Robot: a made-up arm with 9 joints. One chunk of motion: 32 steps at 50 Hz.
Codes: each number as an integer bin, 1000 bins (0 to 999) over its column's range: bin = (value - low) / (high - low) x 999, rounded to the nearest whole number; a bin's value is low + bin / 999 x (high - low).
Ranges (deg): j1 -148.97..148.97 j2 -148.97..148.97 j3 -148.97..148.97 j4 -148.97..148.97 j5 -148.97..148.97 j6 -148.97..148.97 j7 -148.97..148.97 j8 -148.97..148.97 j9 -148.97..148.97
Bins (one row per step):
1: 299 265 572 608 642 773 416 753 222
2: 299 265 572 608 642 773 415 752 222
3: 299 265 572 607 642 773 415 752 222
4: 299 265 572 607 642 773 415 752 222
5: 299 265 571 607 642 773 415 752 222
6: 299 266 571 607 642 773 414 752 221
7: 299 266 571 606 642 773 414 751 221
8: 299 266 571 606 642 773 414 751 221
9: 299 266 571 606 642 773 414 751 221
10: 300 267 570 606 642 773 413 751 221
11: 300 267 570 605 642 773 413 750 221
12: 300 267 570 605 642 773 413 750 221
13: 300 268 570 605 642 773 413 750 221
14: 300 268 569 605 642 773 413 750 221
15: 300 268 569 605 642 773 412 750 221
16: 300 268 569 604 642 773 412 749 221
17: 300 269 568 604 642 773 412 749 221
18: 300 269 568 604 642 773 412 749 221
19: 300 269 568 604 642 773 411 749 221
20: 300 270 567 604 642 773 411 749 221
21: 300 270 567 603 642 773 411 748 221
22: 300 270 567 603 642 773 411 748 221
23: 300 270 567 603 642 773 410 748 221
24: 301 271 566 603 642 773 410 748 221
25: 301 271 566 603 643 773 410 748 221
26: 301 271 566 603 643 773 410 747 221
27: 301 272 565 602 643 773 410 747 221
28: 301 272 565 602 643 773 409 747 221
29: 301 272 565 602 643 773 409 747 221
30: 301 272 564 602 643 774 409 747 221
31: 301 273 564 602 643 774 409 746 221
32: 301 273 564 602 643 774 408 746 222
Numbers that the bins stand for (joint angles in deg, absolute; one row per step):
1: -59.80 -69.94 21.62 32.36 42.50 81.57 -24.90 75.60 -82.76
2: -59.80 -69.94 21.62 32.36 42.50 81.57 -25.20 75.31 -82.76
3: -59.80 -69.94 21.62 32.06 42.50 81.57 -25.20 75.31 -82.76
4: -59.80 -69.94 21.62 32.06 42.50 81.57 -25.20 75.31 -82.76
5: -59.80 -69.94 21.32 32.06 42.50 81.57 -25.20 75.31 -82.76
6: -59.80 -69.64 21.32 32.06 42.50 81.57 -25.50 75.31 -83.06
7: -59.80 -69.64 21.32 31.76 42.50 81.57 -25.50 75.01 -83.06
8: -59.80 -69.64 21.32 31.76 42.50 81.57 -25.50 75.01 -83.06
9: -59.80 -69.64 21.32 31.76 42.50 81.57 -25.50 75.01 -83.06
10: -59.50 -69.34 21.03 31.76 42.50 81.57 -25.80 75.01 -83.06
11: -59.50 -69.34 21.03 31.46 42.50 81.57 -25.80 74.71 -83.06
12: -59.50 -69.34 21.03 31.46 42.50 81.57 -25.80 74.71 -83.06
13: -59.50 -69.04 21.03 31.46 42.50 81.57 -25.80 74.71 -83.06
14: -59.50 -69.04 20.73 31.46 42.50 81.57 -25.80 74.71 -83.06
15: -59.50 -69.04 20.73 31.46 42.50 81.57 -26.10 74.71 -83.06
16: -59.50 -69.04 20.73 31.17 42.50 81.57 -26.10 74.41 -83.06
17: -59.50 -68.74 20.43 31.17 42.50 81.57 -26.10 74.41 -83.06
18: -59.50 -68.74 20.43 31.17 42.50 81.57 -26.10 74.41 -83.06
19: -59.50 -68.74 20.43 31.17 42.50 81.57 -26.39 74.41 -83.06
20: -59.50 -68.45 20.13 31.17 42.50 81.57 -26.39 74.41 -83.06
21: -59.50 -68.45 20.13 30.87 42.50 81.57 -26.39 74.11 -83.06
22: -59.50 -68.45 20.13 30.87 42.50 81.57 -26.39 74.11 -83.06
23: -59.50 -68.45 20.13 30.87 42.50 81.57 -26.69 74.11 -83.06
24: -59.20 -68.15 19.83 30.87 42.50 81.57 -26.69 74.11 -83.06
25: -59.20 -68.15 19.83 30.87 42.80 81.57 -26.69 74.11 -83.06
26: -59.20 -68.15 19.83 30.87 42.80 81.57 -26.69 73.81 -83.06
27: -59.20 -67.85 19.53 30.57 42.80 81.57 -26.69 73.81 -83.06
28: -59.20 -67.85 19.53 30.57 42.80 81.57 -26.99 73.81 -83.06
29: -59.20 -67.85 19.53 30.57 42.80 81.57 -26.99 73.81 -83.06
30: -59.20 -67.85 19.24 30.57 42.80 81.87 -26.99 73.81 -83.06
31: -59.20 -67.55 19.24 30.57 42.80 81.87 -26.99 73.52 -83.06
32: -59.20 -67.55 19.24 30.57 42.80 81.87 -27.29 73.52 -82.76

